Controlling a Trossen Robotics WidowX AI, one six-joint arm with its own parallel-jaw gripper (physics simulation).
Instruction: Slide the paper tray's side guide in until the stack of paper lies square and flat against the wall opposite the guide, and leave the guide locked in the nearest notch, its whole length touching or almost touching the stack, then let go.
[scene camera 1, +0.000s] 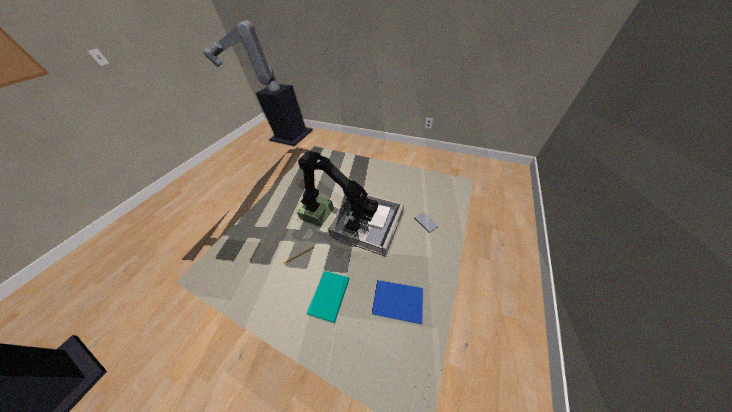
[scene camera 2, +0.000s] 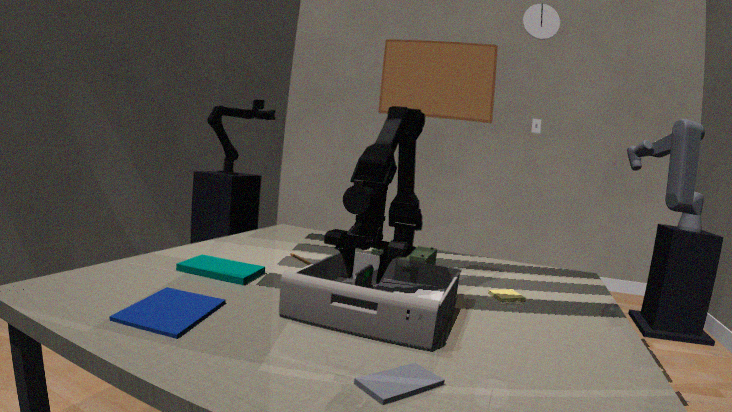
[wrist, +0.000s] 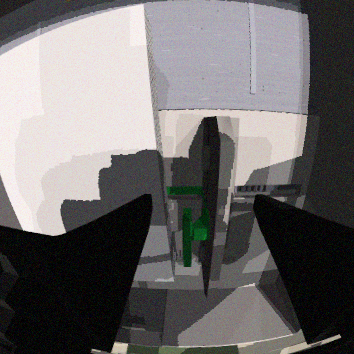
A blue pad shows in scene camera 1 and in scene camera 2; in the wrist view it is out of frame. A teal sheet shows in scene camera 1 and in scene camera 2; in the wrist view it is out of frame. One and the same spot on the teal sheet: (scene camera 2: 226, 270) is (scene camera 1: 338, 288). The same spot on the blue pad: (scene camera 1: 402, 302) is (scene camera 2: 164, 310).
